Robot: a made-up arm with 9 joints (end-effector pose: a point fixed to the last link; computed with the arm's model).
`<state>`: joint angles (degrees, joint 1 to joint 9).
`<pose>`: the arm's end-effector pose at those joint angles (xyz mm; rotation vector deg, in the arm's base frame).
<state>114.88 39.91 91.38 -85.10 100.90 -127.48 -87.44 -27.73 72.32</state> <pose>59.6 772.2 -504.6 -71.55 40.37 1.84</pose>
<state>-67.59 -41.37 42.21 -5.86 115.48 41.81 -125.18 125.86 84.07</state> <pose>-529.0 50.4 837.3 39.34 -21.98 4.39</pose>
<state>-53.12 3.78 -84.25 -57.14 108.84 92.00 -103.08 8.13 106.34</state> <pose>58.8 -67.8 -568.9 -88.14 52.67 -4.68</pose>
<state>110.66 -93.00 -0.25 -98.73 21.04 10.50 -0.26 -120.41 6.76</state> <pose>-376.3 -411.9 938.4 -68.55 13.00 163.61</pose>
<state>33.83 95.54 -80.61 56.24 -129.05 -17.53 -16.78 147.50 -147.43</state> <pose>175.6 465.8 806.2 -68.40 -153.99 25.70</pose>
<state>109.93 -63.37 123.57 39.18 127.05 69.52 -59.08 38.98 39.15</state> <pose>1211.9 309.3 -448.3 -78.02 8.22 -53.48</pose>
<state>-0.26 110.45 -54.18 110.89 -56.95 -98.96 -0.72 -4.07 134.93</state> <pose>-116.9 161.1 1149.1 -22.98 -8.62 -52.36</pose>
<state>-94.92 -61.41 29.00 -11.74 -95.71 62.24 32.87 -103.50 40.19</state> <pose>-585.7 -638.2 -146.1 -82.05 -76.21 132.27</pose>
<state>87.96 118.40 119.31 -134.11 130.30 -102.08 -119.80 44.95 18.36</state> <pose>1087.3 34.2 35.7 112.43 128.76 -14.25</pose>
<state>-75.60 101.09 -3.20 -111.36 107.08 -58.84 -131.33 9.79 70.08</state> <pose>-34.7 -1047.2 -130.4 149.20 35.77 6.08</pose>
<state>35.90 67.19 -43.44 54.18 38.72 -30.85 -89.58 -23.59 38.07</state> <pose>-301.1 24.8 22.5 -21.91 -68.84 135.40</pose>
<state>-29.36 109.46 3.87 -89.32 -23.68 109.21 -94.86 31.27 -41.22</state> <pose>-509.3 214.0 518.8 74.33 -124.40 -43.67</pose>
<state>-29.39 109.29 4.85 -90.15 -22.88 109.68 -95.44 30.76 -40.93</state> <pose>-499.2 215.1 521.1 72.54 -123.77 -44.22</pose>
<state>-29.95 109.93 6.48 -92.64 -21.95 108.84 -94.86 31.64 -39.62</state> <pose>-475.3 202.9 539.9 69.86 -120.37 -48.01</pose>
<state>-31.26 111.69 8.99 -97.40 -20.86 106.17 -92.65 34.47 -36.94</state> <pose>-426.3 171.0 576.6 65.56 -112.89 -55.90</pose>
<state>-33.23 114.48 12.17 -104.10 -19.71 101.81 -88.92 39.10 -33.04</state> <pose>-342.5 120.8 616.2 58.84 -101.11 -66.58</pose>
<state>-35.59 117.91 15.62 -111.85 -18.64 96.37 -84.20 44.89 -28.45</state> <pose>-225.2 62.8 631.7 49.37 -86.06 -77.31</pose>
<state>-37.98 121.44 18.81 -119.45 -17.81 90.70 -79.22 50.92 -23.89</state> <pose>-98.0 13.4 604.4 38.17 -70.06 -85.41</pose>
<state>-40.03 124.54 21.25 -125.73 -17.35 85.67 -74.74 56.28 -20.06</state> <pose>6.1 -15.3 544.0 27.51 -56.04 -89.82</pose>
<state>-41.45 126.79 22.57 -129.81 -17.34 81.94 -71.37 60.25 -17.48</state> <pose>68.8 -23.8 484.2 19.91 -46.30 -91.28</pose>
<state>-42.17 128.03 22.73 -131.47 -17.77 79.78 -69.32 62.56 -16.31</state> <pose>94.7 -20.7 452.1 16.58 -41.58 -91.27</pose>
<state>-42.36 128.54 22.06 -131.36 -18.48 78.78 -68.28 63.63 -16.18</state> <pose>99.0 -13.6 448.2 16.64 -40.49 -90.85</pose>
